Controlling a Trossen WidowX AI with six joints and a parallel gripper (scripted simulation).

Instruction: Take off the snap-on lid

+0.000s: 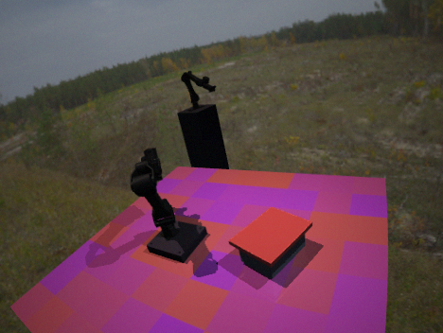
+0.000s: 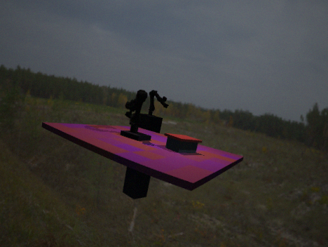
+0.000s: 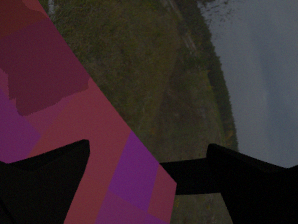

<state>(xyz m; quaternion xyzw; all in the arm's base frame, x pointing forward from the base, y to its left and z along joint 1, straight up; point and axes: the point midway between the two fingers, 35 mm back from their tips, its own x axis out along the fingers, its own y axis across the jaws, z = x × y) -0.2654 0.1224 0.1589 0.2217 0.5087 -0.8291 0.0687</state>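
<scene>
Right now the red lid is 72 cm ahead of my gripper tip, 1 cm to the left of it and 8 cm below it. Round my gripper tip: dark grey storage box: 72 cm ahead, 1 cm to the left, 13 cm below.
</scene>
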